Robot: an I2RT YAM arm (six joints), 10 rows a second.
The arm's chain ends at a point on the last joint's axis. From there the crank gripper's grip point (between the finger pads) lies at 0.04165 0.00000 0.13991 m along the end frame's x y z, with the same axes.
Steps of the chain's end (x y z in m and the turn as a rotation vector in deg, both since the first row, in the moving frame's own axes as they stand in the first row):
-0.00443, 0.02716, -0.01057, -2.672, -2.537, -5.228
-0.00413, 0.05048, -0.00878, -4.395, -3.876, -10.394
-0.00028, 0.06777, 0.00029, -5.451, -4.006, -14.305
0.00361, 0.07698, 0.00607, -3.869, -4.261, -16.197
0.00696, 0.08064, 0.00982, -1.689, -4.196, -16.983
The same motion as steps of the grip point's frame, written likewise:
-0.01053, 0.03020, -0.00893, -2.672, -2.537, -5.228
-0.01333, 0.05460, -0.00642, -4.395, -3.876, -10.394
-0.00968, 0.07200, 0.00269, -5.451, -4.006, -14.305
-0.00708, 0.07625, 0.00882, -3.869, -4.261, -16.197
-0.00445, 0.07410, 0.01257, -1.689, -4.196, -16.983

